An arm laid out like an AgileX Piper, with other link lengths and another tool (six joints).
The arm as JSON. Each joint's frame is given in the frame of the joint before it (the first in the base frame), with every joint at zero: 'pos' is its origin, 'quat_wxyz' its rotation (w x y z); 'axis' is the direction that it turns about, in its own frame. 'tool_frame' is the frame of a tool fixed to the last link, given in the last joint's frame.
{
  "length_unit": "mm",
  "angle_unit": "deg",
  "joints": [
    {
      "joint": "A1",
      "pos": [
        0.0,
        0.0,
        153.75
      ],
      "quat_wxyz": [
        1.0,
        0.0,
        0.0,
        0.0
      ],
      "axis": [
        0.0,
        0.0,
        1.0
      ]
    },
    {
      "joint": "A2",
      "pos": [
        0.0,
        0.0,
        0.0
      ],
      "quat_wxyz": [
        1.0,
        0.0,
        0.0,
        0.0
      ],
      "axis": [
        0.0,
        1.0,
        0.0
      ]
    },
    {
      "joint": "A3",
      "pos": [
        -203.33,
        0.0,
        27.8
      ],
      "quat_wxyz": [
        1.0,
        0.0,
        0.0,
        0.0
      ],
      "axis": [
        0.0,
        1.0,
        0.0
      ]
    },
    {
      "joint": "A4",
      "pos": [
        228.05,
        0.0,
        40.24
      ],
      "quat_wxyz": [
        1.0,
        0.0,
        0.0,
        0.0
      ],
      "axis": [
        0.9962,
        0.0,
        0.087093
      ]
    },
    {
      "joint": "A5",
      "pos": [
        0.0,
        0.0,
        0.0
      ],
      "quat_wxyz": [
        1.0,
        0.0,
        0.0,
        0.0
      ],
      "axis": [
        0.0,
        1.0,
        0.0
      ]
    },
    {
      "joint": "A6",
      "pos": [
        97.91,
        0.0,
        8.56
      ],
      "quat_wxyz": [
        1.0,
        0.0,
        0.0,
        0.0
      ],
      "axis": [
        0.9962,
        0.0,
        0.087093
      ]
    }
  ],
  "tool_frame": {
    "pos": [
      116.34,
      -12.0,
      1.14
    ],
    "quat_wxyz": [
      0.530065,
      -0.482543,
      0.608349,
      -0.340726
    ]
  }
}
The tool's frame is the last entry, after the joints.
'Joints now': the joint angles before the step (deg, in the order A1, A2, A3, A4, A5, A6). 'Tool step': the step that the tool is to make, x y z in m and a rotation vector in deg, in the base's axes. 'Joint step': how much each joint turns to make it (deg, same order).
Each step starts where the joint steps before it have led.
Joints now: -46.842 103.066 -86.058 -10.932 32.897 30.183
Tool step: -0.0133 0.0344 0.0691 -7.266 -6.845 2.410
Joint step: 1.700 -17.796 10.670 -0.011 -2.933 -0.255
